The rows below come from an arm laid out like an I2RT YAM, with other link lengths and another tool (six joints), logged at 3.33 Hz.
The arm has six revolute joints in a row. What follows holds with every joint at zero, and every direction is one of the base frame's. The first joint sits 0.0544 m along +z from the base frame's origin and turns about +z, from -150 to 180 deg. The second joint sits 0.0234 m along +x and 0.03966 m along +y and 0.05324 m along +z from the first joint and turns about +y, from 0 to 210 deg. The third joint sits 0.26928 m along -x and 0.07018 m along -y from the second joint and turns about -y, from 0 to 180 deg. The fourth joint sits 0.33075 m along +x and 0.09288 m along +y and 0.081 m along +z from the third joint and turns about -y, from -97 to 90 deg. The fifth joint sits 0.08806 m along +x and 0.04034 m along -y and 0.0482 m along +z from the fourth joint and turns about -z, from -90 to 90 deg. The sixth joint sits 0.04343 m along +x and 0.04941 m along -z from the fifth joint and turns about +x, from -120 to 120 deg. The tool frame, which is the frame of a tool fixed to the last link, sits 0.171 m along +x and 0.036 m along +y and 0.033 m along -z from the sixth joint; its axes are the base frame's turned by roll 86.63, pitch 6.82 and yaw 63.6 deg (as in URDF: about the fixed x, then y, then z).
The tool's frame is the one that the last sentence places.
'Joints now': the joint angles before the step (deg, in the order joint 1, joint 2, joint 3, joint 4, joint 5, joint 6). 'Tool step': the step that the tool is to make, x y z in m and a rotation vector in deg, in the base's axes. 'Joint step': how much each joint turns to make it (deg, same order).
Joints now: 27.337, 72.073, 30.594, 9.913, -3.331, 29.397
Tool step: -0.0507, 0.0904, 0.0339, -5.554, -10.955, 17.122
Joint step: 12.642, 1.150, 4.274, 2.363, 1.174, -11.528
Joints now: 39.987, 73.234, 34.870, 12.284, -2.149, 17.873
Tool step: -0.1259, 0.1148, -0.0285, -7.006, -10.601, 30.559
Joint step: 16.547, 11.706, 5.802, 5.963, -7.234, -17.451
